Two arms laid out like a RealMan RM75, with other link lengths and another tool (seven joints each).
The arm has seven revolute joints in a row. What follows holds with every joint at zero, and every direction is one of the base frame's.
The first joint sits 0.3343 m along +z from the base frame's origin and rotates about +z.
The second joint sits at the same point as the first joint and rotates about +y.
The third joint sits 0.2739 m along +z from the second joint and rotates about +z.
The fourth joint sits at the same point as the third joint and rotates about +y.
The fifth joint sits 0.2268 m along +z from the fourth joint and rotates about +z.
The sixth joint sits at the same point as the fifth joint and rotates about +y.
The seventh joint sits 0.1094 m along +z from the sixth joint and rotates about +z.
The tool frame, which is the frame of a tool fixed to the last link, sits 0.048 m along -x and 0.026 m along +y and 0.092 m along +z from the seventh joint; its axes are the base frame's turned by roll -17.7, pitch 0 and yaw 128.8 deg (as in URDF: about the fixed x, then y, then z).
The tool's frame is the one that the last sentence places.
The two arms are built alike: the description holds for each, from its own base.
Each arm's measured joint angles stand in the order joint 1, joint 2, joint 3, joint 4, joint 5, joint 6, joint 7.
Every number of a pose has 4 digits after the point. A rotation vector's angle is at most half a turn.
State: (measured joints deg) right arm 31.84 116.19 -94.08 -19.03 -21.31 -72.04 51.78; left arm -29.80 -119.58 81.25 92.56 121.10 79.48 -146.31
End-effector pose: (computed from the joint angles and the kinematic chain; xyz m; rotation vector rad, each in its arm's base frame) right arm 0.1658 0.4135 0.0752 0.2677 -1.9218 -1.5568; left arm -0.1047 0.3355 0.0263 -1.9709 2.2376 0.5845
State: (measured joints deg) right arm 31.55 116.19 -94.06 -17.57 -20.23 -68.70 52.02; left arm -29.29 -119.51 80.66 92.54 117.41 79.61 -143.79
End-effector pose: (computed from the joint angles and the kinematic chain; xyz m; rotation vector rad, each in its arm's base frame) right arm 0.1838 0.4221 0.0712 0.2003 -1.9752 -1.6136; left arm -0.0987 0.3315 0.0284 -1.9250 2.2537 0.5136
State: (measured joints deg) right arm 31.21 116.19 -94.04 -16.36 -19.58 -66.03 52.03; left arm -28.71 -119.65 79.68 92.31 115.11 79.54 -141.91
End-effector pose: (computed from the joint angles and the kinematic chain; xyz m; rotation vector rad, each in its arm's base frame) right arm 0.1999 0.4272 0.0672 0.1487 -2.0216 -1.6583; left arm -0.0967 0.3308 0.0311 -1.8997 2.2448 0.4735
